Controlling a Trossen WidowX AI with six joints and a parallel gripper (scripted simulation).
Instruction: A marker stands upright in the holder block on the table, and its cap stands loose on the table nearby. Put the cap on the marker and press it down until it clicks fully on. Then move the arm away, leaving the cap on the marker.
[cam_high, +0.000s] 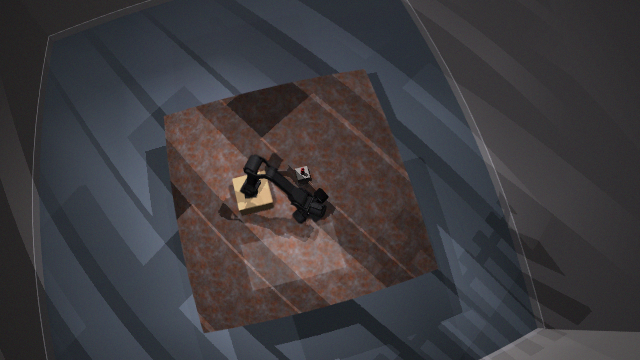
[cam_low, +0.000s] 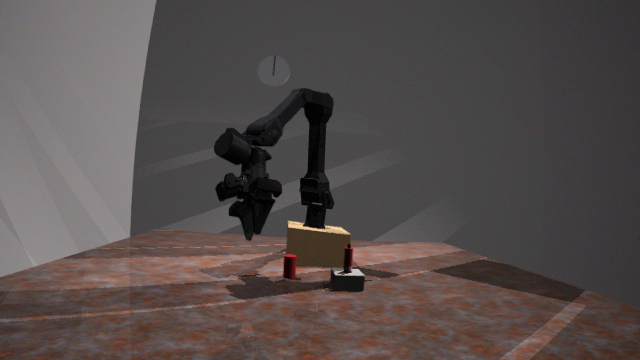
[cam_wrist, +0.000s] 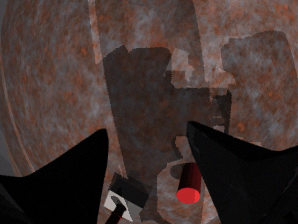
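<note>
Right now the red cap is 8 cm behind my gripper tip, 7 cm to the left of it and 8 cm below it. From my gripper tip the other things lie so: grey holder block: 4 cm behind, 21 cm to the left, 9 cm below.
</note>
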